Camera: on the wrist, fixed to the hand. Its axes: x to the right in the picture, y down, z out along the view.
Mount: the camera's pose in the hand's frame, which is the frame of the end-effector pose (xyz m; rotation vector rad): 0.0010 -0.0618 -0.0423 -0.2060 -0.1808 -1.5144
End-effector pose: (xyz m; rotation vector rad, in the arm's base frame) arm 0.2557 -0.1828 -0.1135 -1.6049 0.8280 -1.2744
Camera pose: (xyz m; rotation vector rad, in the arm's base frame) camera 0.2132 -0.1707 -0.0530 2.3537 0.5815 1.7922
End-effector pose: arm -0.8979 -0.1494 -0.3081 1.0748 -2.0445 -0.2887
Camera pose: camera -0.8304 -0.1817 -0.3117 2.2908 -0.8782 -1.3072
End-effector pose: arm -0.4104 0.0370 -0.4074 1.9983 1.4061 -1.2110
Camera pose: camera -0.4485 0.0937 -0.3766 -0.3517 -2.6844 1.4222
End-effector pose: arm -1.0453 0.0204 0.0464 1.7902 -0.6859 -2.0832
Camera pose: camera -0.9993 0.0651 0.0077 -1.3969 -0.8060 1.8185
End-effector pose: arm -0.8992 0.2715 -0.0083 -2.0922 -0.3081 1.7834
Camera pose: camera -0.8529 0.3221 0.0219 -1.0310 -1.6073 0.9178
